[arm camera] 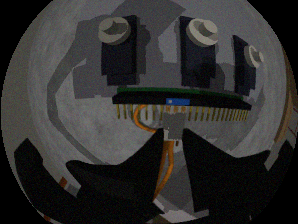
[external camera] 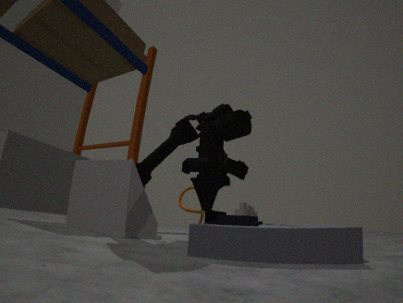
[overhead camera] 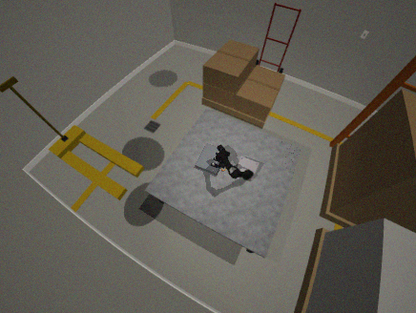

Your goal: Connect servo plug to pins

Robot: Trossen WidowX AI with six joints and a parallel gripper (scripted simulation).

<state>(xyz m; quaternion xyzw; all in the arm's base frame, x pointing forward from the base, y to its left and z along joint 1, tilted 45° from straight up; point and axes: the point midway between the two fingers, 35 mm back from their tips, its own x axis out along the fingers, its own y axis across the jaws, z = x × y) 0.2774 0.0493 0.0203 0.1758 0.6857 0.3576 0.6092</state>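
My gripper tip is now 3 cm short of the blue band. Round my gripper tip: grey platform 19 cm ahead, 5 cm below, 1 cm to the left.
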